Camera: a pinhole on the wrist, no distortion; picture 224 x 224 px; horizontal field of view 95.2 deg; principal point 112.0 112.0 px. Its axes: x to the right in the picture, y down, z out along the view. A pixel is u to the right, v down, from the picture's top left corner.
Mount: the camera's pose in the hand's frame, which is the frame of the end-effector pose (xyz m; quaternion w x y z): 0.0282 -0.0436 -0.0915 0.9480 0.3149 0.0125 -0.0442
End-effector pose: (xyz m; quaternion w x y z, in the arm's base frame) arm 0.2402 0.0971 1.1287 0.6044 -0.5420 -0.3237 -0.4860
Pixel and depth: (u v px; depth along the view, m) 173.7 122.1 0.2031
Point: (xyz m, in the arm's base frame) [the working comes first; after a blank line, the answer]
In the camera's frame: 0.1225 0.0201 0.2031

0.1501 0.1454 1.3371
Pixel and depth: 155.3 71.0 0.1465
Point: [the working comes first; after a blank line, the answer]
In the camera's frame: 0.0620 -0.0587 0.1465

0.0937 0.0763 1.2655
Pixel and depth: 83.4 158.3 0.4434
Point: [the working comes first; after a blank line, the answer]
In the camera's frame: -0.1240 0.2007 0.4434

0.1373 0.5021 1.1830
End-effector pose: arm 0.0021 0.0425 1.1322 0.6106 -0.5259 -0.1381 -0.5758
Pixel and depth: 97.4 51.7 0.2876
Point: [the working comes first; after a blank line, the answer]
In the camera's frame: -0.0411 -0.1696 0.2876

-0.2843 0.1662 1.2938
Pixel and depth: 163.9 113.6 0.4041
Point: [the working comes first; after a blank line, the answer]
In the camera's frame: 0.2051 0.0063 0.4041

-0.0812 0.1581 1.5464
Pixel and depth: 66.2 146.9 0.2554
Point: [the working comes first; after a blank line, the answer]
In the camera's frame: -0.1144 0.0872 0.2554

-0.0470 0.2490 1.1982
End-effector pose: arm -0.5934 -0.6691 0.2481 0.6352 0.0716 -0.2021 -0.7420
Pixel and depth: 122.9 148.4 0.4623
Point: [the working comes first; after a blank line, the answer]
In the camera's frame: 0.0493 0.1645 0.4623

-0.9219 -0.6573 0.5265
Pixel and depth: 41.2 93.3 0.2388
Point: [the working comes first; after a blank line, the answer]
In the camera's frame: -0.1653 -0.0437 0.2388

-0.7882 -0.4913 0.2200
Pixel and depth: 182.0 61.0 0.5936
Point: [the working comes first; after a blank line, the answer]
In the camera's frame: 0.4063 -0.2960 0.5936

-1.3431 -0.9477 0.2182
